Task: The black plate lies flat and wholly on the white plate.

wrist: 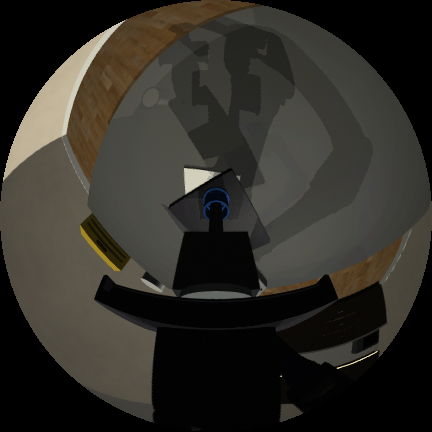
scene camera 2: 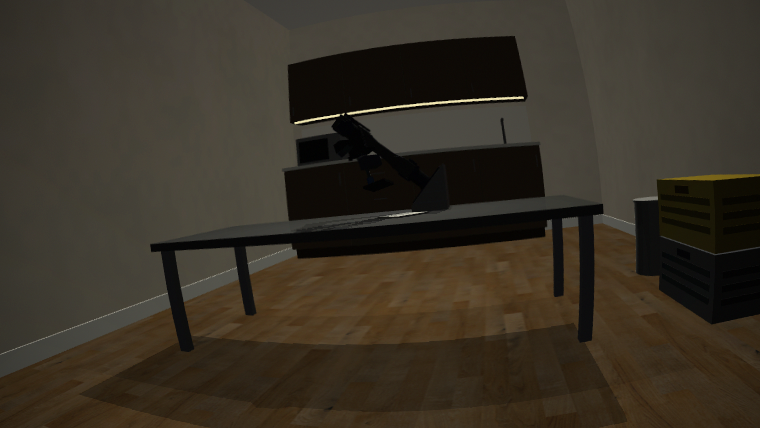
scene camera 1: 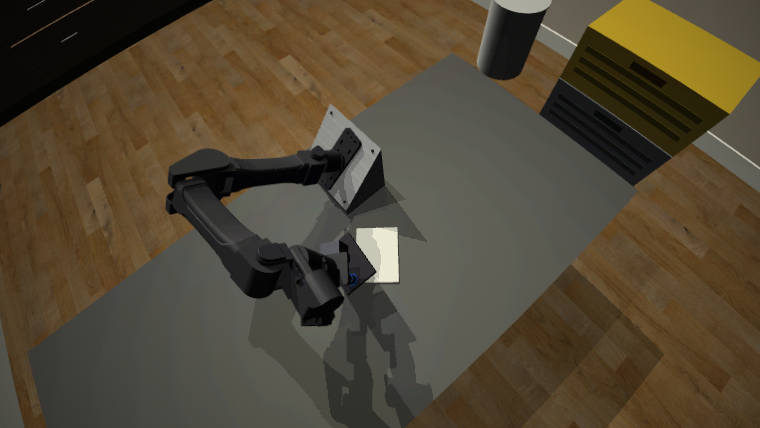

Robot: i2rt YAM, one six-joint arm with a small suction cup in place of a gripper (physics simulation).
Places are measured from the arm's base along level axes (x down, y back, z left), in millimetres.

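Pixels of known places: hand, its tool point: (wrist: 215,193) (scene camera 2: 372,186) (scene camera 1: 354,280); arm's base, origin of its link: (scene camera 2: 428,185) (scene camera 1: 338,160).
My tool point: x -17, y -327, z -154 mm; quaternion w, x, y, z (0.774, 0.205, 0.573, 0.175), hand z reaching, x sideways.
Note:
For each thing: its middle in the pictures, then the offset to it from my tool point. Level surfaces: height alone.
- white plate, middle of its body: (wrist: 209,202) (scene camera 1: 376,254) (scene camera 2: 403,215) dy +56, dx +121, dz +94 mm
- black plate, middle of its body: (wrist: 224,225) (scene camera 1: 348,262) (scene camera 2: 378,185) dy +45, dx -3, dz +11 mm
- grey table, height of its surface: dx +124 mm
The white plate (scene camera 1: 387,255) (scene camera 2: 406,214) (wrist: 195,180) lies flat on the grey table, beside the foot of the arm's mount. My suction cup (scene camera 1: 353,279) (scene camera 2: 370,179) (wrist: 216,200), with blue rings, is shut on the black plate (scene camera 1: 363,268) (scene camera 2: 379,185) (wrist: 242,212) and holds it from above. In scene camera 2 the black plate hangs roughly level, well above the table and apart from the white plate. It is turned at an angle to the white plate. In the wrist view it hides much of the white plate. In scene camera 1 my wrist hides part of the black plate.
The arm stands on a wedge-shaped mount (scene camera 1: 368,183) (scene camera 2: 437,191) on the grey table (scene camera 1: 478,159) (scene camera 2: 531,209). A yellow crate (scene camera 1: 675,37) (scene camera 2: 691,212) on a dark crate and a cylindrical bin (scene camera 1: 507,45) (scene camera 2: 646,239) stand on the floor beyond the table.

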